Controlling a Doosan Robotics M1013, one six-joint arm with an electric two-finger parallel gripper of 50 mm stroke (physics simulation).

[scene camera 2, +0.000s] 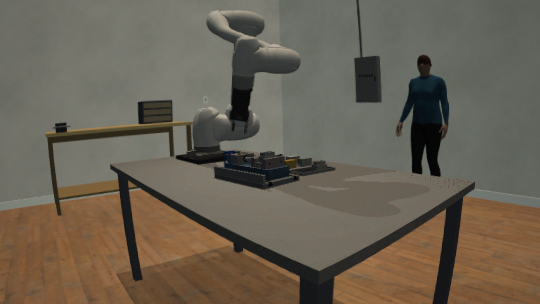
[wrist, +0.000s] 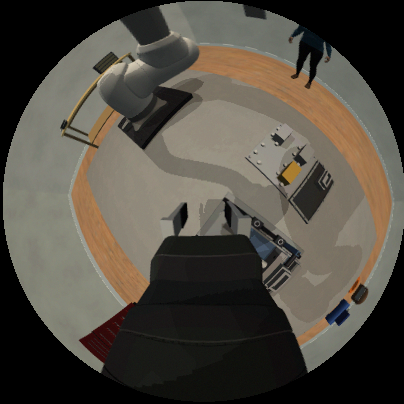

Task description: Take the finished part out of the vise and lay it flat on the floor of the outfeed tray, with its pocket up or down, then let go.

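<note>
My gripper is open, with no part between its fingers, and hangs well above the table. The vise has a blue body and grey jaws; it stands below the gripper, to the right of the fingers in the wrist view and partly hidden there by the gripper body. The finished part cannot be told clearly from the vise jaws in either view. A dark flat tray, possibly the outfeed tray, lies beyond the vise at the right in the wrist view.
A light plate with small posts and grey blocks adjoins the dark tray; a yellow block sits on it. A long grey wall runs along the vise's near side. A person stands beyond the table.
</note>
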